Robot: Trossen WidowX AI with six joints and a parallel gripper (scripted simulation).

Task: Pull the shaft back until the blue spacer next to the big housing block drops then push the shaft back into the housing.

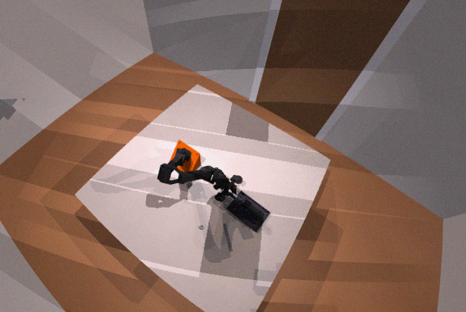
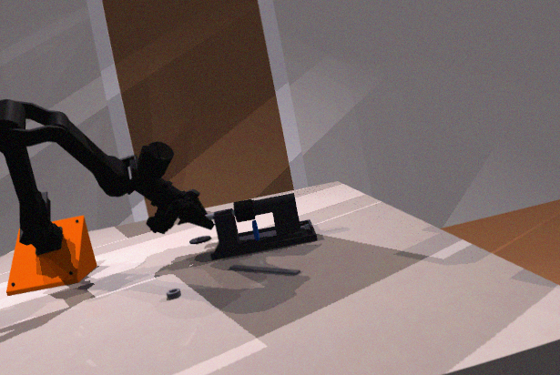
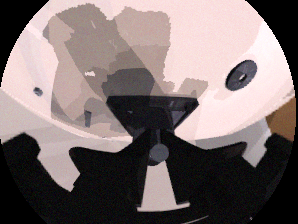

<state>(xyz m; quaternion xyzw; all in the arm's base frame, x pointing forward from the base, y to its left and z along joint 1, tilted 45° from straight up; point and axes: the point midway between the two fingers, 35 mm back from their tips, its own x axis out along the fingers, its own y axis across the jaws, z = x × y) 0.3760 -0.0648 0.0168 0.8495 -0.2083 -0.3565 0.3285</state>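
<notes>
Now: gripper tip 50 mm short of the grey shaft, 10 mm to the left of it and 30 mm below it. Round my gripper tip: flat bar: 90 mm ahead, 210 mm to the right, 50 mm below; then blue spacer: 90 mm ahead, 10 mm to the right, 30 mm below.
</notes>
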